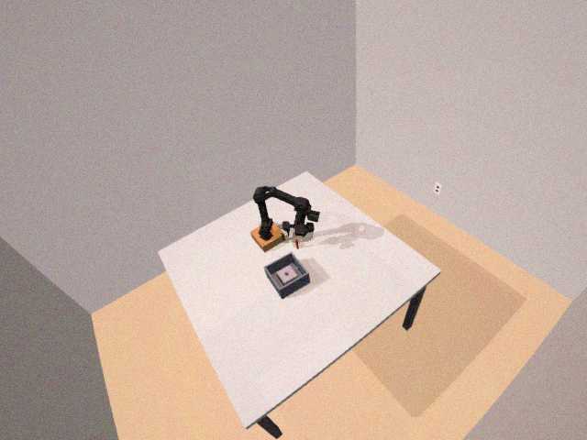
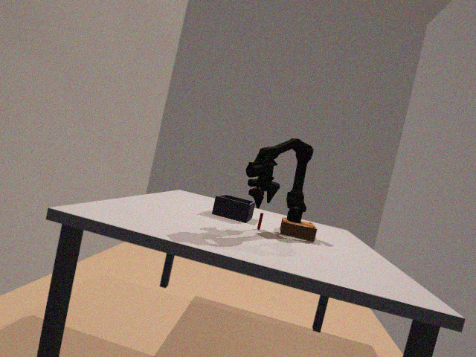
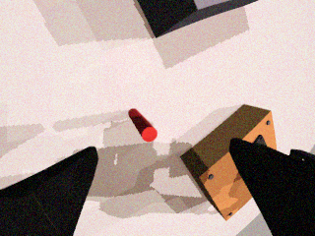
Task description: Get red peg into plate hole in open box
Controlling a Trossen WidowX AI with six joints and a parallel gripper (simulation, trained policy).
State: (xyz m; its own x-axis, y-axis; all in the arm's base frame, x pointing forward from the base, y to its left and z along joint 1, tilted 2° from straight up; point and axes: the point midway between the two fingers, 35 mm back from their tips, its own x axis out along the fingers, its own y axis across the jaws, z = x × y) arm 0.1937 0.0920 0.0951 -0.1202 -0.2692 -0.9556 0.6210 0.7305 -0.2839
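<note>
My gripper tip is now 80 mm above the red peg. Round my gripper tip: pale plate: 110 mm ahead, 210 mm to the right, 70 mm below; then dark box: 110 mm ahead, 210 mm to the right, 90 mm below.
</note>
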